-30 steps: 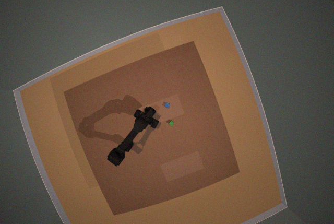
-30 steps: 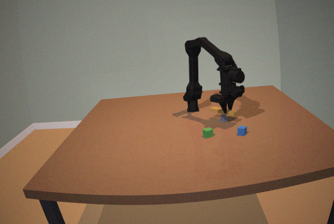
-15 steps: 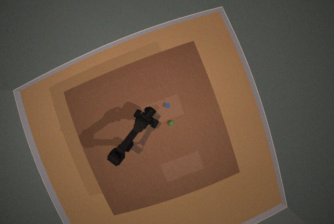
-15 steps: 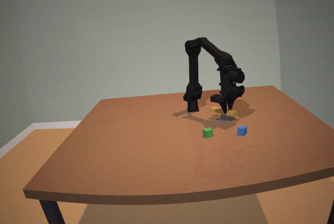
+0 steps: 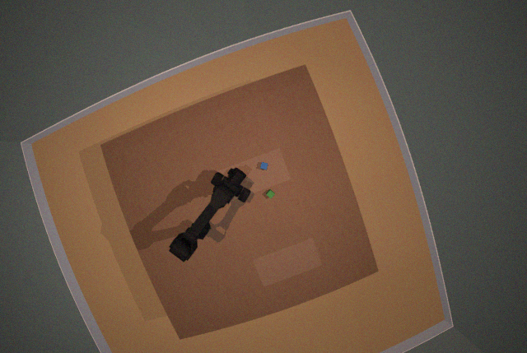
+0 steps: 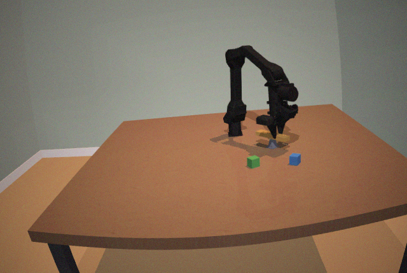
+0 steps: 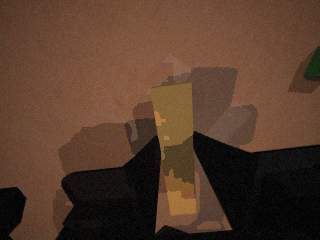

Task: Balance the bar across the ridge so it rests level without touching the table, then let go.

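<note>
Right now my gripper tip is 2 cm to the left of the yellow bar and 2 cm past it. The rest, counted from my gripper tip: blue cube 18 cm ahead, 4 cm to the left, 3 cm below; green cube 16 cm ahead, 12 cm to the right, 3 cm below.
</note>
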